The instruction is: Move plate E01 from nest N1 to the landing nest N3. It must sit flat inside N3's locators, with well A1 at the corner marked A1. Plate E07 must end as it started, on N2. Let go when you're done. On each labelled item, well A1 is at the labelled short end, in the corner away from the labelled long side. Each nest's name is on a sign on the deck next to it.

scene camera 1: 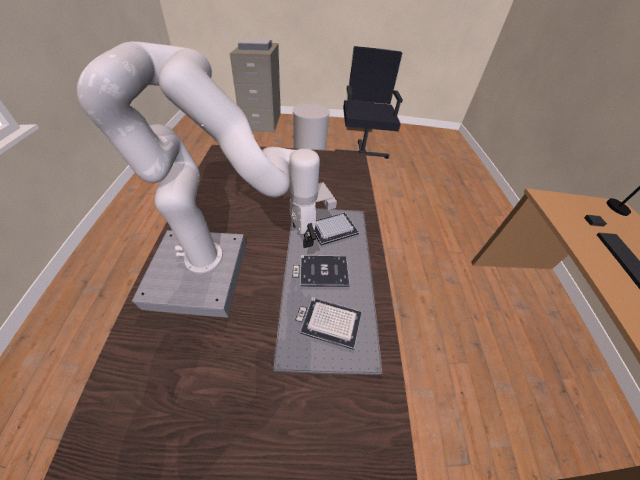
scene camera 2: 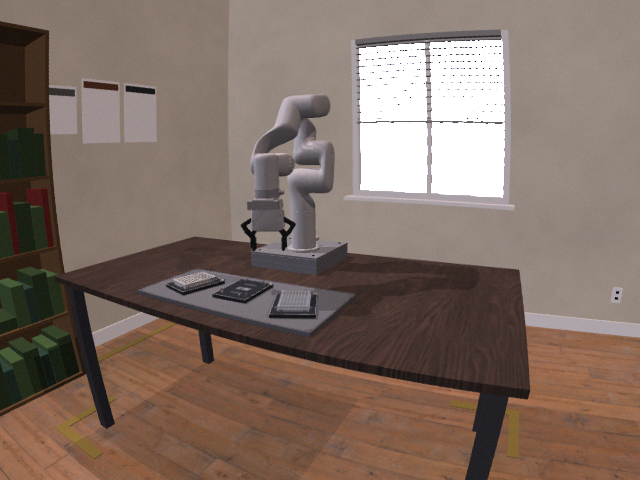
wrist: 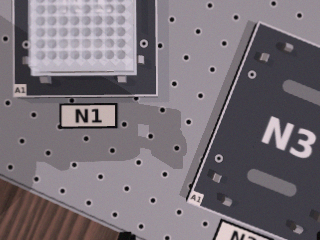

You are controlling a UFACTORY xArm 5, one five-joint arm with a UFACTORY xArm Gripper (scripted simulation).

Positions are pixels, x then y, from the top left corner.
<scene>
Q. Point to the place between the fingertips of my gripper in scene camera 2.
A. At 269, 250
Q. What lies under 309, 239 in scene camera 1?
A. My gripper.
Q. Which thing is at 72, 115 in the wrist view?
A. An N1 sign.
</scene>
